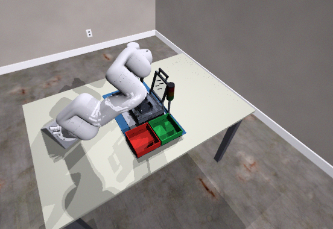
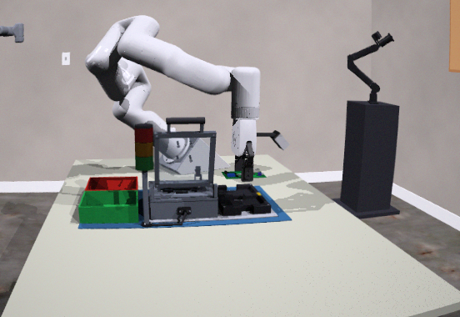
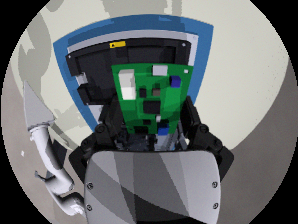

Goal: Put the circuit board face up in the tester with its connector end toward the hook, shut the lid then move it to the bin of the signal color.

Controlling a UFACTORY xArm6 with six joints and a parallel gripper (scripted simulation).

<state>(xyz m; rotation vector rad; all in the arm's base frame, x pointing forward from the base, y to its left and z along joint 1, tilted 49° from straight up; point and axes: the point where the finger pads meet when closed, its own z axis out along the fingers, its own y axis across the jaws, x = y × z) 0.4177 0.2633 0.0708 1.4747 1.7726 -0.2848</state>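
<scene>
Right now my hand is 160 mm to the left of the tester plate, 40 mm above it and 30 mm past it. The rest, counted from my hand: green circuit board (right at my hand); then green bin (370 mm to the right, 90 mm below, 10 mm ahead); then clear lid (170 mm to the right, 80 mm ahead, 80 mm above).
</scene>
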